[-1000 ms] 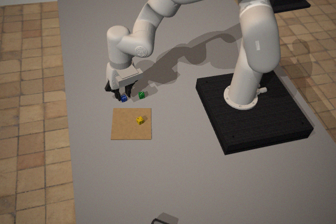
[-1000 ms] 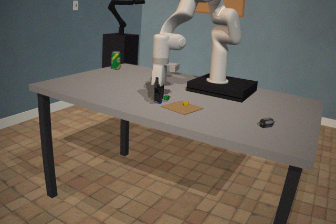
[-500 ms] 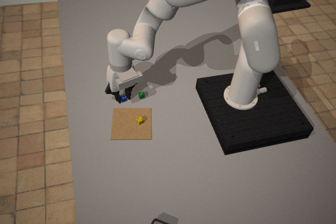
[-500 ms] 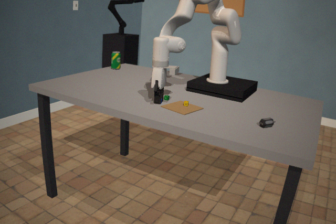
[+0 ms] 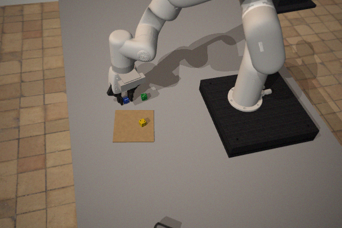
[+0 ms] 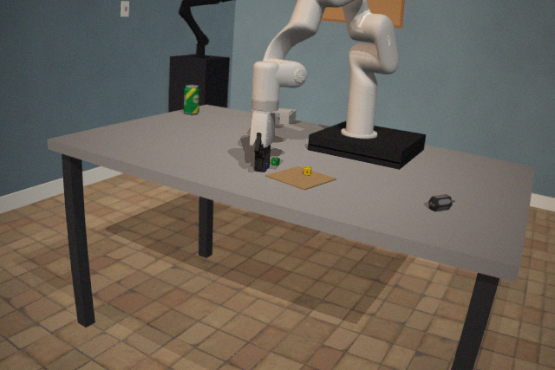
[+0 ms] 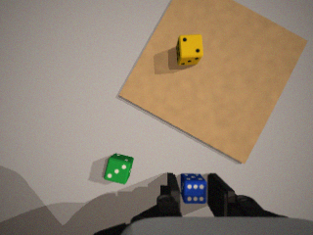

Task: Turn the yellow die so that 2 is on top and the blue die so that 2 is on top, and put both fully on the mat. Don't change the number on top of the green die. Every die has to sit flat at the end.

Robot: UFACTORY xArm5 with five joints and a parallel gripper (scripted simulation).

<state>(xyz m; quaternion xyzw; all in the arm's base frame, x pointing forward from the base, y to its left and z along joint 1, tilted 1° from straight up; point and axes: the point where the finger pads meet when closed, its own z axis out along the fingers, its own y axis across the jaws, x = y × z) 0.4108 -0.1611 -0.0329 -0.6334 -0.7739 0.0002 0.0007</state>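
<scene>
Now: hand 10 mm above the blue die. From my hand the other things lie so: green die (70 mm behind, 10 mm to the left, 10 mm below); then mat (120 mm to the left, 20 mm below); then yellow die (130 mm to the left, 30 mm behind, 10 mm below).
</scene>
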